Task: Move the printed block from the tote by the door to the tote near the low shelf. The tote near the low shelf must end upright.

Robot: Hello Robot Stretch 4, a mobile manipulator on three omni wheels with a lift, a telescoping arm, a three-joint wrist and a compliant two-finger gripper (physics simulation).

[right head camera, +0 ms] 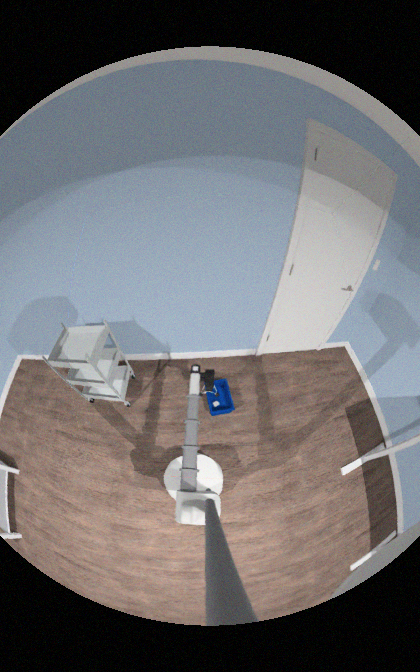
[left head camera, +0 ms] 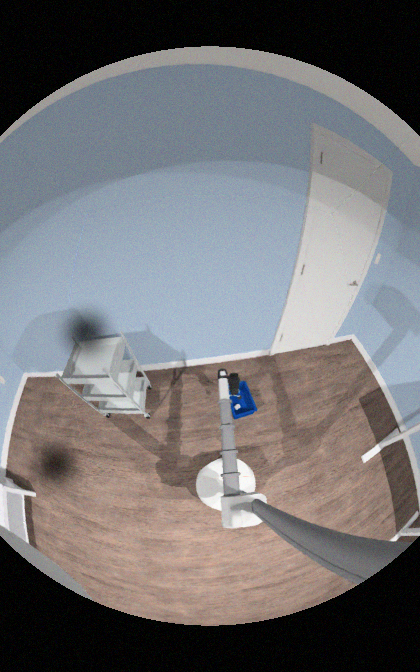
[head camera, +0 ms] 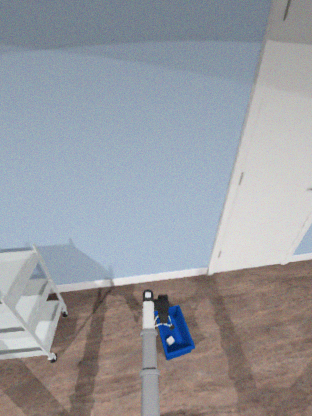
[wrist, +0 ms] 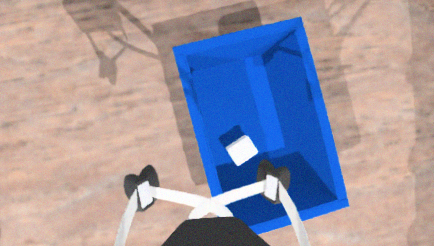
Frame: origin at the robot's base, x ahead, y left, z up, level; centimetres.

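Seen in the pictures: gripper, fingertip midpoint: (left head camera: 231, 398) (head camera: 162, 329) (wrist: 207, 176).
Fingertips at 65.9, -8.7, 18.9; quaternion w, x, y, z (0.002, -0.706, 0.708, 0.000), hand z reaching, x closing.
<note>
A point is followed by its place in that frame, as x, y, z.
The blue tote by the door (head camera: 180, 352) @[55.5, -20.1, 9.1] (left head camera: 247, 413) @[56.0, -22.4, 7.0] (right head camera: 223, 411) (wrist: 325, 115) @[71.9, -26.8, 9.3] stands upright on the floor. The small white printed block (head camera: 170, 340) @[65.7, -15.3, 1.0] (left head camera: 237, 407) @[64.5, -15.6, 0.8] (right head camera: 216, 403) (wrist: 242, 150) @[66.3, -15.2, 1.0] lies inside it, on the tote floor. My gripper (head camera: 164, 324) @[65.9, -8.7, 18.9] (right head camera: 210, 391) (wrist: 207, 176) @[65.9, -8.7, 18.9] is open and empty above the tote's left rim. In the wrist view its left finger is over the floor outside the tote. Its right finger is over the tote's inside, below and right of the block. The tote near the low shelf does not show in these views.
A white shelf cart (head camera: 50, 280) @[89.2, 65.5, 42.3] (left head camera: 95, 357) @[76.7, 87.6, 63.6] (right head camera: 80, 342) stands left of the tote, near the blue wall. The white door (head camera: 265, 175) @[125.0, -83.1, 101.0] (left head camera: 335, 240) @[125.8, -90.8, 126.5] (right head camera: 327, 240) is behind and to the right. Parts of white furniture show at the left and right edges of both side head views.
</note>
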